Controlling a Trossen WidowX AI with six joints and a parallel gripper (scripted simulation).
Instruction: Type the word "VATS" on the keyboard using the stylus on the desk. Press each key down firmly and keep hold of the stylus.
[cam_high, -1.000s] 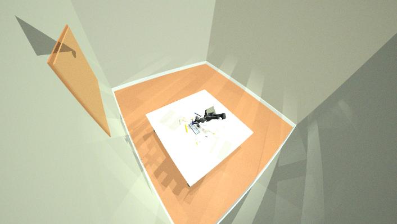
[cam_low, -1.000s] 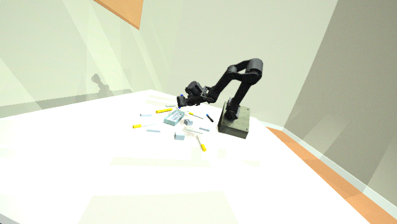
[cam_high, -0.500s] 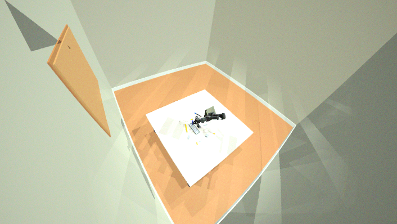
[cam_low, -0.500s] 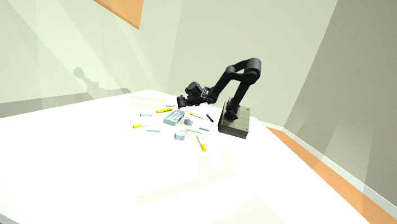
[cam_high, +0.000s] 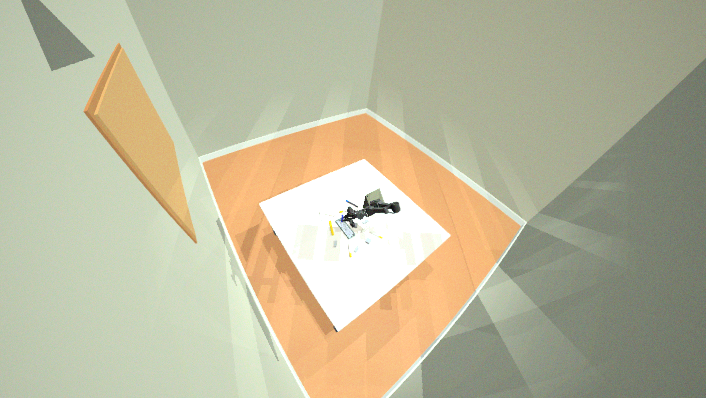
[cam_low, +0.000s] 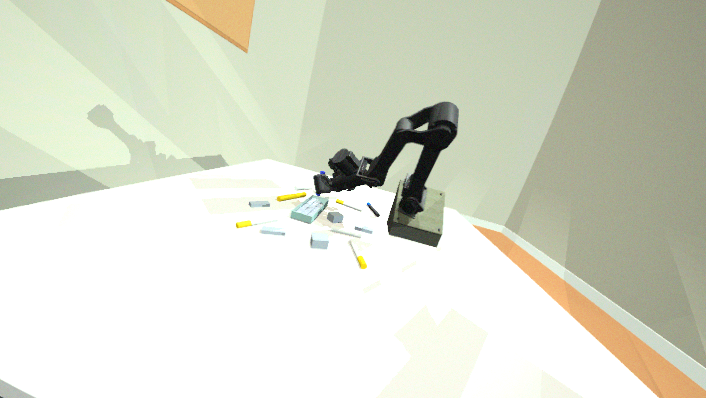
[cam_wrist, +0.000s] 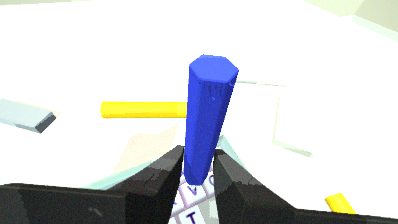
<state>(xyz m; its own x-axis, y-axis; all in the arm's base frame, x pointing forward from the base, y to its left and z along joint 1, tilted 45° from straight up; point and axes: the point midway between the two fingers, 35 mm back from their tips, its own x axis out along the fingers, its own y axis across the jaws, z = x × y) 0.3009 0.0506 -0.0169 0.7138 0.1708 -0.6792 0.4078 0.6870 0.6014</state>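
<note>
Right now my gripper tip is 10 mm past the keyboard, 50 mm to the right of it and 60 mm above it. The rest, counted from my gripper tip: blue stylus 20 mm below; then yellow bar 100 mm ahead, 70 mm below; then dark pen 190 mm behind, 190 mm to the right, 70 mm below.
</note>
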